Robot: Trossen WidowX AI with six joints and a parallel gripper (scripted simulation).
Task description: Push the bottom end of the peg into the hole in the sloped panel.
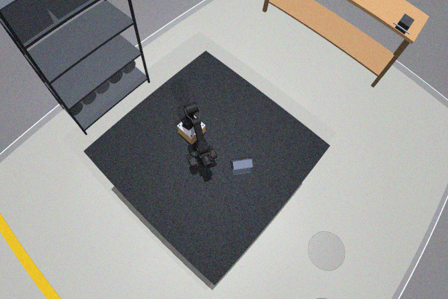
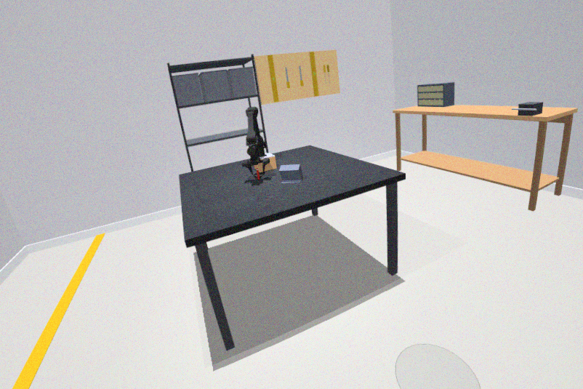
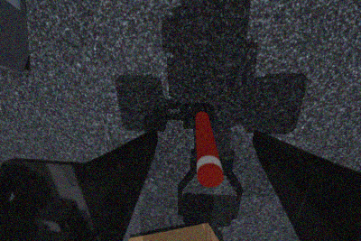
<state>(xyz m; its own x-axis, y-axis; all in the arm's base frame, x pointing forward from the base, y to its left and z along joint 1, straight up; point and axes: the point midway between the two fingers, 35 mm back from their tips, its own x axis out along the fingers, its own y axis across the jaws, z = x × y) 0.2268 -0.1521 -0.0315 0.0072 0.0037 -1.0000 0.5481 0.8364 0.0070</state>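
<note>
The grey sloped panel lies 220 mm ahead of my gripper tip, 140 mm to the left of it and 10 mm above it. Also, from my gripper tip: red peg (20 mm above).
</note>
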